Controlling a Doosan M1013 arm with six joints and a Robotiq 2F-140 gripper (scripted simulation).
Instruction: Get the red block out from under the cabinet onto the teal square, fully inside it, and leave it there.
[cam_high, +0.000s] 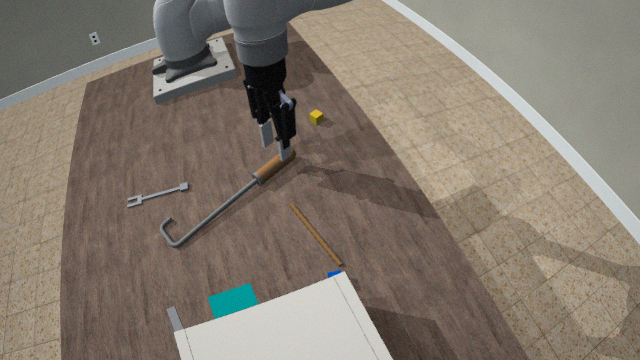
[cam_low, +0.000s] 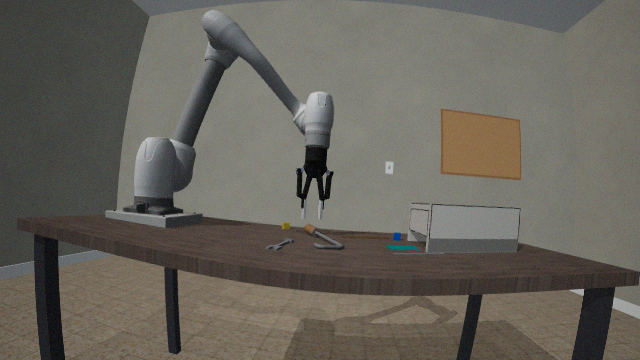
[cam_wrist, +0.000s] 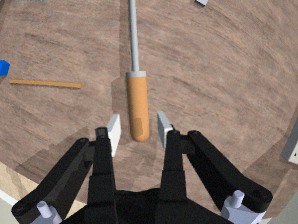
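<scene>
Now: the hook tool 14 cm to the right of my hand, 8 cm below it and 2 cm ahead of it. The rest, counted from my hand: yellow block (14 cm to the left, 11 cm behind, 8 cm below); then blue block (31 cm ahead, 8 cm below, 1 cm to the right); then thin wooden stick (19 cm ahead, 9 cm below).
</scene>
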